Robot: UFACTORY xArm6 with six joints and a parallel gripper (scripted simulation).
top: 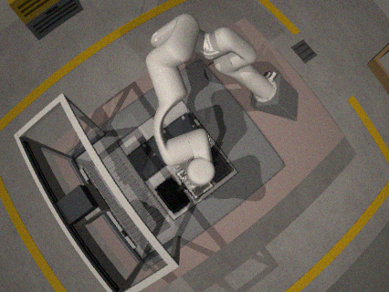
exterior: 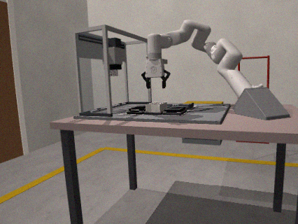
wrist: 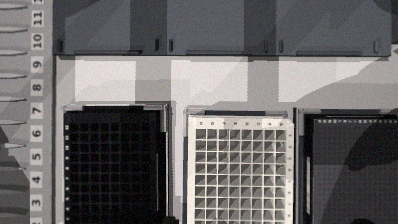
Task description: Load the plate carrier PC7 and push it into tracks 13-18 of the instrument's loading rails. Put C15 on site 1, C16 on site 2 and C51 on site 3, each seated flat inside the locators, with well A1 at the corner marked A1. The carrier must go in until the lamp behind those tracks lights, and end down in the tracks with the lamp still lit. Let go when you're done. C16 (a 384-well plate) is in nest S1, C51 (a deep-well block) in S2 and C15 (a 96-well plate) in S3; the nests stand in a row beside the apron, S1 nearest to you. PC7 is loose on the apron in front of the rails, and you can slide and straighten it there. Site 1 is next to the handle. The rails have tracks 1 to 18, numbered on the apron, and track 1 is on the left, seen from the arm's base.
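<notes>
Right now my hand is 110 mm above the pale well plate. Round my hand: black 96-well plate (110 mm ahead, 30 mm to the right, 130 mm below); plate carrier PC7 (40 mm behind, 180 mm to the right, 130 mm below); A1 mark (60 mm behind, 50 mm to the right, 130 mm below).
</notes>
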